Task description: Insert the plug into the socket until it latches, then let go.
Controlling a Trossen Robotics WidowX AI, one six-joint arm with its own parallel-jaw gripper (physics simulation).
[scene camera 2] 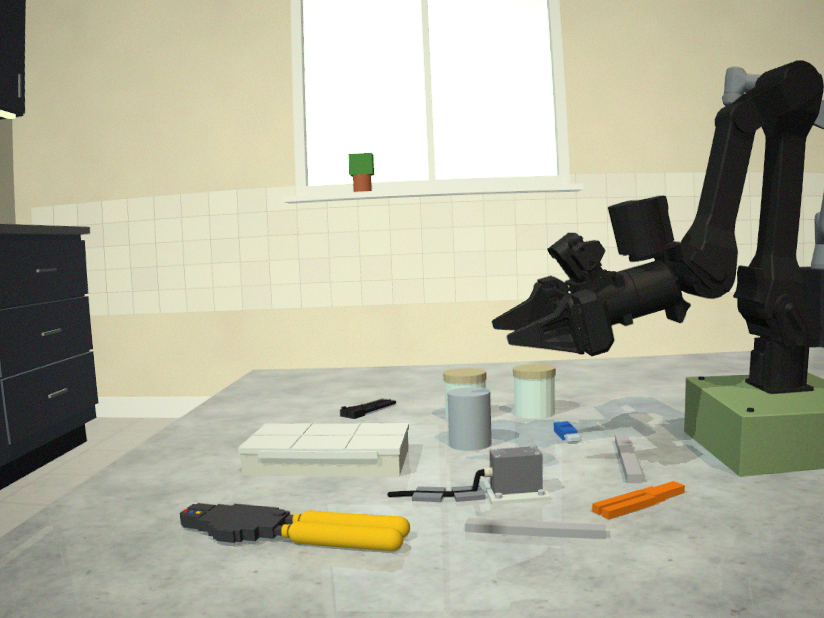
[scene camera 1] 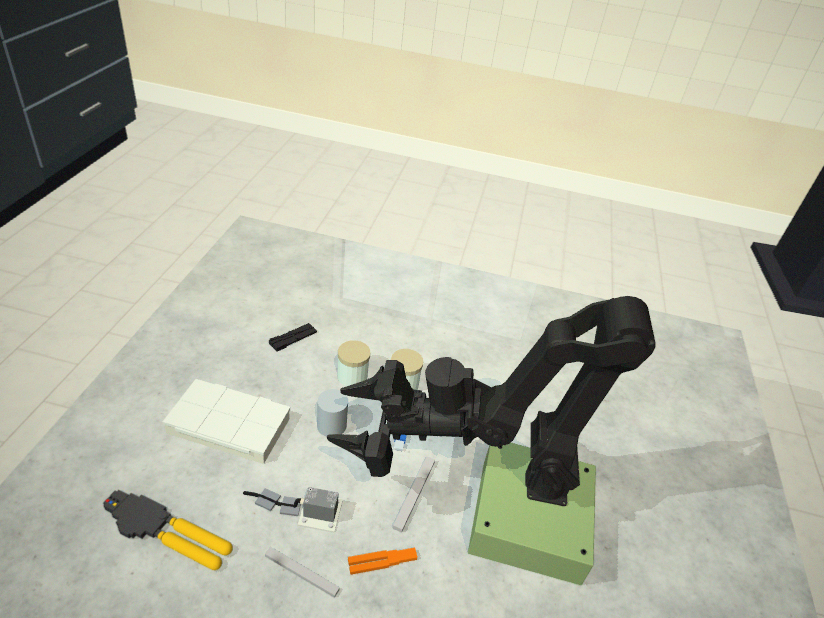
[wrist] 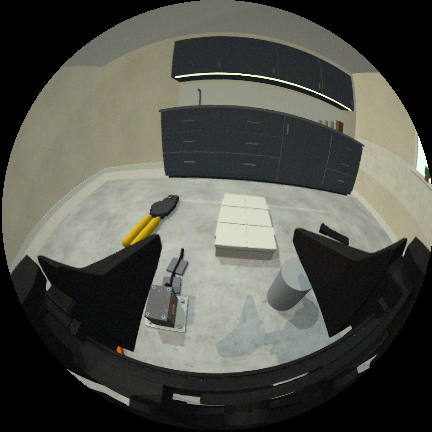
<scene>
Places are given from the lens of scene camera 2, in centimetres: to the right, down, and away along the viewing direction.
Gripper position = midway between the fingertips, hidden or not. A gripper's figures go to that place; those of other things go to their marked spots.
my gripper [scene camera 2: 499, 332]: 10, 3, 74
grey cylinder [scene camera 2: 469, 408]: 7, 12, 83
orange tool [scene camera 2: 610, 508]: 18, 19, 60
grey socket block [scene camera 2: 516, 474]: 11, 17, 66
white tiled block [scene camera 2: 301, 449]: -13, 16, 75
The marked spots on the grey socket block and the grey cylinder are 17 cm apart.
</scene>
